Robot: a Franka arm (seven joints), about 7 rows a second.
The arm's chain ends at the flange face. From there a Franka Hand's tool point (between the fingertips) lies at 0.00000 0.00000 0.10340 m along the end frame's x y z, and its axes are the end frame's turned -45 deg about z.
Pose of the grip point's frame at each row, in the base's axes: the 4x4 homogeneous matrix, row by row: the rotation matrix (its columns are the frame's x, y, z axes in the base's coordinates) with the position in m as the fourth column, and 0 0 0 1 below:
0.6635 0.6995 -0.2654 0.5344; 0.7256 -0.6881 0.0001 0.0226; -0.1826 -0.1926 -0.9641 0.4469; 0 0 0 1
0.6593 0.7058 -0.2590 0.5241; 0.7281 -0.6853 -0.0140 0.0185; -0.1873 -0.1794 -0.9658 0.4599; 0 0 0 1
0.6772 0.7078 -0.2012 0.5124; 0.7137 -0.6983 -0.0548 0.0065; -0.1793 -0.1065 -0.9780 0.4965; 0 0 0 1
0.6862 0.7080 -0.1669 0.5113; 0.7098 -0.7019 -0.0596 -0.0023; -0.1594 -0.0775 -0.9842 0.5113; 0 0 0 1
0.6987 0.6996 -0.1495 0.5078; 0.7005 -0.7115 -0.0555 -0.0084; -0.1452 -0.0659 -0.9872 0.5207; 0 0 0 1
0.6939 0.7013 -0.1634 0.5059; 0.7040 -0.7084 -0.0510 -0.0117; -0.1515 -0.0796 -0.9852 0.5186; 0 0 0 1
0.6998 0.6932 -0.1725 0.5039; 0.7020 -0.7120 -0.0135 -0.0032; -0.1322 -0.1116 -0.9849 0.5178; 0 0 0 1
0.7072 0.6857 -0.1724 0.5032; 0.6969 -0.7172 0.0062 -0.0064; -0.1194 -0.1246 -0.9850 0.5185; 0 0 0 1
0.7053 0.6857 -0.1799 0.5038; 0.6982 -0.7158 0.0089 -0.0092; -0.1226 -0.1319 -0.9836 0.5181; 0 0 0 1
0.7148 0.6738 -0.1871 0.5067; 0.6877 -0.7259 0.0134 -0.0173; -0.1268 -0.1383 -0.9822 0.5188; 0 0 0 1
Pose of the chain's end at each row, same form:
0.9638 0.0255 -0.2654 0.5618; 0.0265 -0.9996 0.0001 0.0226; -0.2653 -0.0071 -0.9641 0.5466; 0 0 0 1
0.9653 0.0329 -0.2590 0.5509; 0.0303 -0.9994 -0.0140 0.0199; -0.2593 0.0056 -0.9658 0.5598; 0 0 0 1
0.9793 0.0216 -0.2012 0.5332; 0.0109 -0.9984 -0.0548 0.0122; -0.2021 0.0515 -0.9780 0.5976; 0 0 0 1
0.9858 0.0154 -0.1669 0.5286; 0.0056 -0.9982 -0.0596 0.0039; -0.1675 0.0579 -0.9842 0.6131; 0 0 0 1
0.9887 0.0006 -0.1495 0.5233; -0.0078 -0.9984 -0.0555 -0.0027; -0.1493 0.0561 -0.9872 0.6228; 0 0 0 1
0.9866 0.0052 -0.1634 0.5228; -0.0031 -0.9987 -0.0510 -0.0064; -0.1634 0.0508 -0.9852 0.6205; 0 0 0 1
0.9850 -0.0047 -0.1725 0.5217; -0.0071 -0.9998 -0.0135 -0.0018; -0.1724 0.0146 -0.9849 0.6196; 0 0 0 1
0.9849 -0.0152 -0.1724 0.5210; -0.0144 -0.9999 0.0062 -0.0070; -0.1725 -0.0037 -0.9850 0.6203; 0 0 0 1
0.9836 -0.0139 -0.1799 0.5224; -0.0124 -0.9998 0.0089 -0.0101; -0.1800 -0.0066 -0.9836 0.6198; 0 0 0 1
0.9819 -0.0290 -0.1871 0.5260; -0.0270 -0.9996 0.0134 -0.0187; -0.1875 -0.0081 -0.9822 0.6204; 0 0 0 1

